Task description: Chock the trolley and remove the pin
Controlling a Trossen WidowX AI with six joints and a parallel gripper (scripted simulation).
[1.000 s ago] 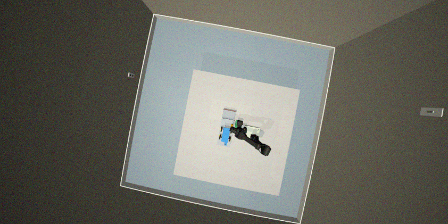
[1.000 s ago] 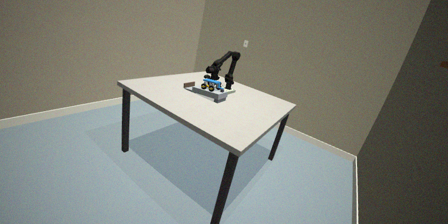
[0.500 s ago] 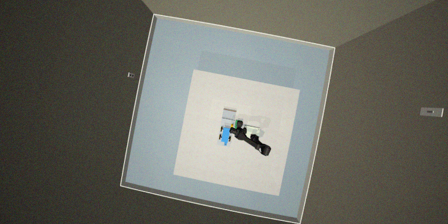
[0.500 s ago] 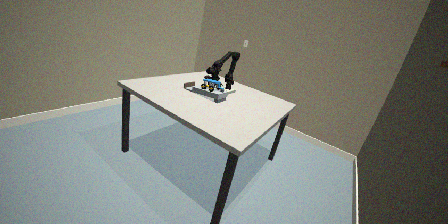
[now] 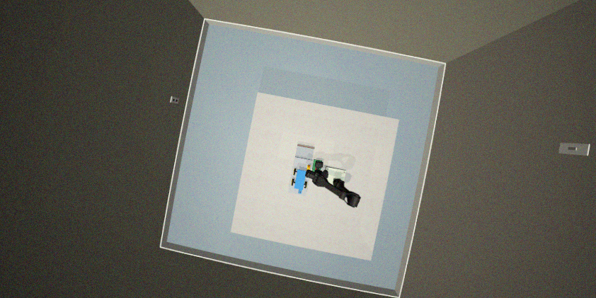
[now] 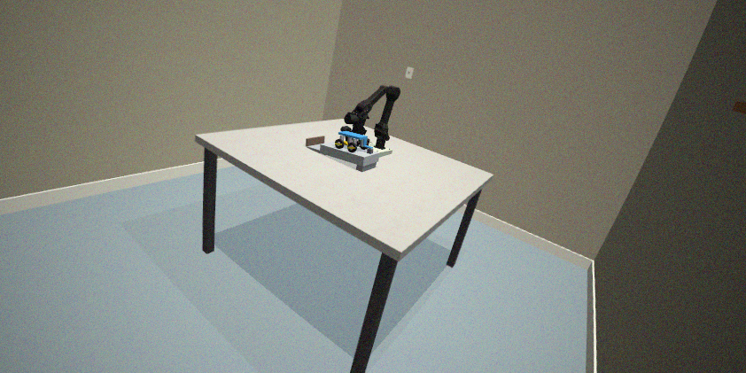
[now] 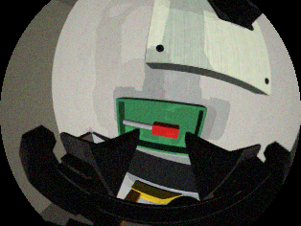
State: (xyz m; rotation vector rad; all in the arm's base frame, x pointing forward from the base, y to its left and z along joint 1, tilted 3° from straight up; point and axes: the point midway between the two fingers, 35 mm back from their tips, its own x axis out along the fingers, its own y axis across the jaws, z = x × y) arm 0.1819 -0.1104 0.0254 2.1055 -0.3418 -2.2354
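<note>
The red-headed stop pin lies 2 cm to the right of my gripper tip and 2 cm below it. Also, from my gripper tip: green tray (1 cm to the right, 4 cm below); yellow chock (8 cm ahead, 1 cm to the right, 5 cm above); grey ramp (14 cm ahead, 7 cm to the left, 2 cm above).
</note>
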